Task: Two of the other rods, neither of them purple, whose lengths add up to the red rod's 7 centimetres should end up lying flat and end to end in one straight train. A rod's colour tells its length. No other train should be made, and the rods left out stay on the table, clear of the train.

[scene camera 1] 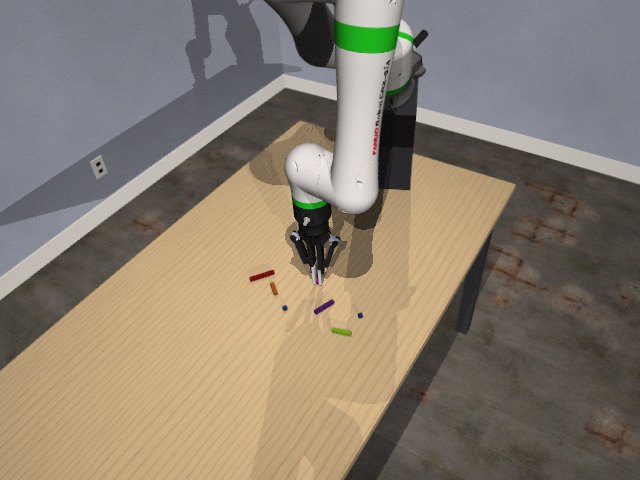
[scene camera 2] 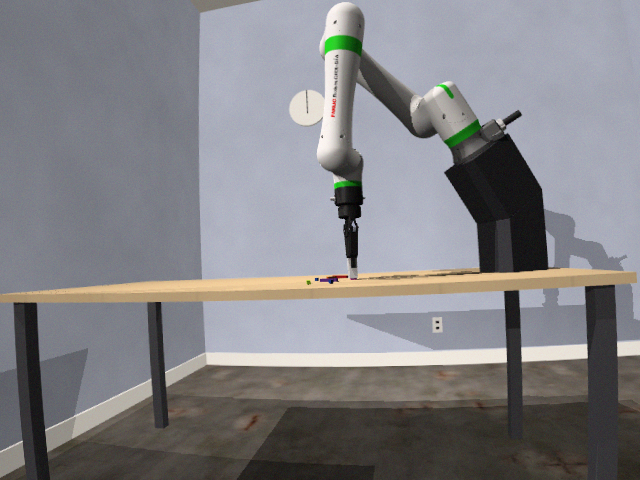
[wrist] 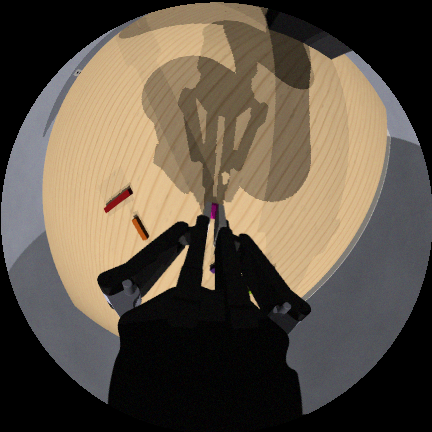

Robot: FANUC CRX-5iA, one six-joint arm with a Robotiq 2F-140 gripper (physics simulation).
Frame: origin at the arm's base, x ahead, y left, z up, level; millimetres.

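Seen in the pictures: gripper, between the fingertips: (scene camera 1: 318,281) (scene camera 2: 353,278) (wrist: 212,211); arm's base, origin of its link: (scene camera 1: 387,86) (scene camera 2: 475,153).
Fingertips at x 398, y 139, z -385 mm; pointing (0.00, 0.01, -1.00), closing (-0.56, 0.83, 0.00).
Note:
Pixels of each thing's top centre, then the offset from my fingertips to it. Level surfaces: height alone.
- short magenta rod, centre of its top: (wrist: 212,211) (scene camera 1: 318,279) dx -2, dy -1, dz +5 mm
- red rod, centre of its top: (wrist: 114,201) (scene camera 1: 261,274) dx +102, dy -125, dz +5 mm
- shorter orange rod, centre of its top: (wrist: 138,229) (scene camera 1: 273,287) dx +107, dy -63, dz +5 mm
- purple rod, centre of its top: (scene camera 1: 324,305) dx +49, dy +80, dz +5 mm
- lime rod, centre of its top: (scene camera 1: 341,330) (scene camera 2: 308,280) dx +71, dy +172, dz +5 mm
- small blue piece, centre of its top: (scene camera 1: 284,306) dx +127, dy +12, dz +5 mm
- wooden table, height of its surface: dz -5 mm
My gripper (scene camera 1: 316,282) (scene camera 2: 353,277) (wrist: 212,211) points straight down at table height and is shut on the short magenta rod (scene camera 1: 317,282) (wrist: 214,210), which shows between the fingertips. The red rod (scene camera 1: 261,275) (wrist: 118,200) lies to the left in scene camera 1. The shorter orange rod (scene camera 1: 273,288) (wrist: 140,228) lies apart from it, at its near side. The purple rod (scene camera 1: 324,306) lies nearer the camera than the gripper. The lime rod (scene camera 1: 341,332) (scene camera 2: 308,282) lies beyond it, nearest the camera. One small blue piece (scene camera 1: 284,307) lies below the orange rod; another blue piece (scene camera 1: 360,315) lies right of the purple rod.
The rods lie on the wooden table (scene camera 1: 180,335) (scene camera 2: 170,290) (wrist: 80,165). The arm's dark pedestal (scene camera 1: 398,165) (scene camera 2: 511,248) stands at the table's far end. The arm's shadow falls across the table around the gripper.

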